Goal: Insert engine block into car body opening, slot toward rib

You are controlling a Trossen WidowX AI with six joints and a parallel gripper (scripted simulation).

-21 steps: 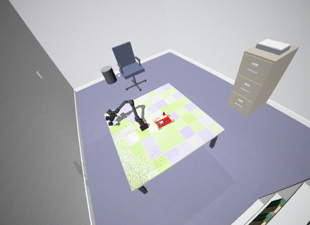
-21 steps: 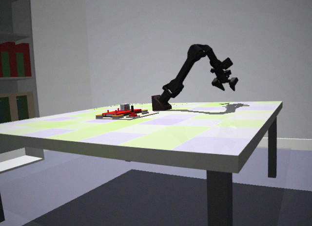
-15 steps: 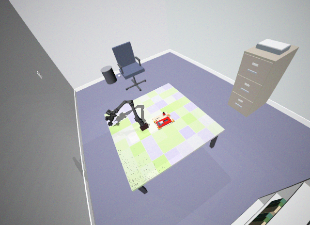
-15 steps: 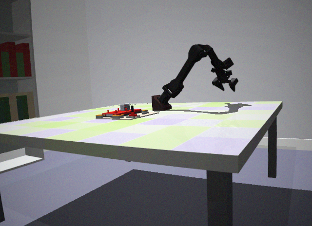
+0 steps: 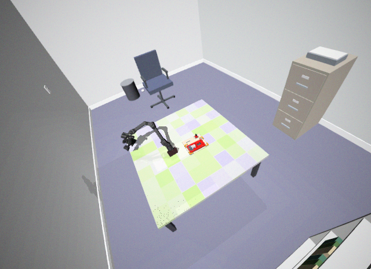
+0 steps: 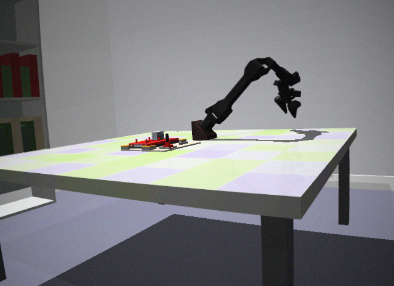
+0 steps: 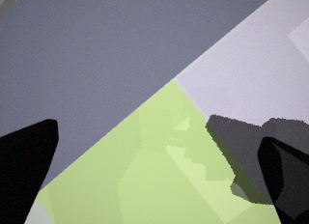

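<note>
My gripper tip is now 780 mm short of the short black post, 290 mm to the left of it and 40 mm above it. Round my gripper tip: grey engine block (660 mm ahead, 430 mm to the right, 40 mm below).
</note>
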